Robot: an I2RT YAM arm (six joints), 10 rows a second.
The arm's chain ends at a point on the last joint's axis. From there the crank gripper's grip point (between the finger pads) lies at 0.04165 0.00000 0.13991 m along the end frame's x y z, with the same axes.
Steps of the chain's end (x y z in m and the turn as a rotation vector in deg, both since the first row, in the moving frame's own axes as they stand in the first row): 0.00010, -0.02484, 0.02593, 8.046, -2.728, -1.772; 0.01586, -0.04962, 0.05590, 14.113, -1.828, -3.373; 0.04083, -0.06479, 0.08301, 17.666, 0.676, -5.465; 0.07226, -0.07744, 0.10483, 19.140, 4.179, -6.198; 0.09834, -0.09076, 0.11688, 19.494, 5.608, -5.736; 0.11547, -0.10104, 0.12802, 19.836, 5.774, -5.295; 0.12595, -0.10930, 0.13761, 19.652, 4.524, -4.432; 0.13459, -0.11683, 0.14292, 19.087, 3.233, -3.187; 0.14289, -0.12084, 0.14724, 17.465, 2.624, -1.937
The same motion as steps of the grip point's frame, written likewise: -0.00691, -0.04573, 0.02628, 8.046, -2.728, -1.772; 0.01034, -0.08617, 0.05262, 14.113, -1.828, -3.373; 0.04022, -0.11109, 0.07532, 17.666, 0.676, -5.465; 0.07940, -0.12764, 0.09302, 19.140, 4.179, -6.198; 0.10897, -0.14136, 0.10352, 19.494, 5.608, -5.736; 0.12665, -0.15205, 0.11427, 19.836, 5.774, -5.295; 0.13467, -0.15927, 0.12527, 19.652, 4.524, -4.432; 0.14092, -0.16463, 0.13233, 19.087, 3.233, -3.187; 0.14841, -0.16401, 0.13856, 17.465, 2.624, -1.937
